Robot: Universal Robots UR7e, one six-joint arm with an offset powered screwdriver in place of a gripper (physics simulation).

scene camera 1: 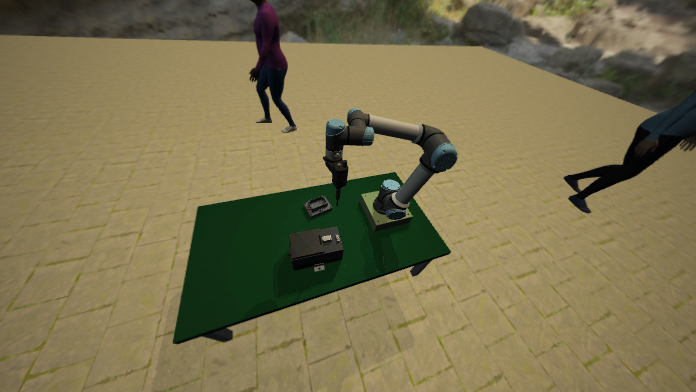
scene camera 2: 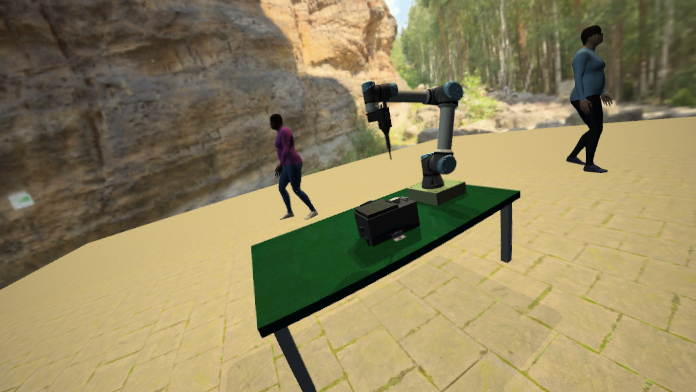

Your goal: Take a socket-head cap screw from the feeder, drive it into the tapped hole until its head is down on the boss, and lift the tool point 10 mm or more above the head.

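Note:
The black screw feeder (scene camera 1: 306,246) (scene camera 2: 390,223) stands on the table, with small light metal parts on its top. A small grey open housing (scene camera 1: 319,213) lies behind the feeder in scene camera 1; it does not show in scene camera 2. Its boss and tapped hole are too small to make out. My gripper, a black screwdriver (scene camera 1: 337,203) (scene camera 2: 390,157), points down with its thin tip above the table, to the right of the housing in scene camera 1. The tip is apart from both feeder and housing. Whether a screw is on the tip is too small to tell.
The arm's base stands on a yellowish block (scene camera 1: 390,221) (scene camera 2: 443,195) at one end of the green table (scene camera 1: 225,270) (scene camera 2: 300,280). A small metal plate (scene camera 1: 319,268) (scene camera 2: 398,237) is at the feeder's front side. Two people (scene camera 1: 270,45) (scene camera 2: 589,75) are on the paving away from the table.

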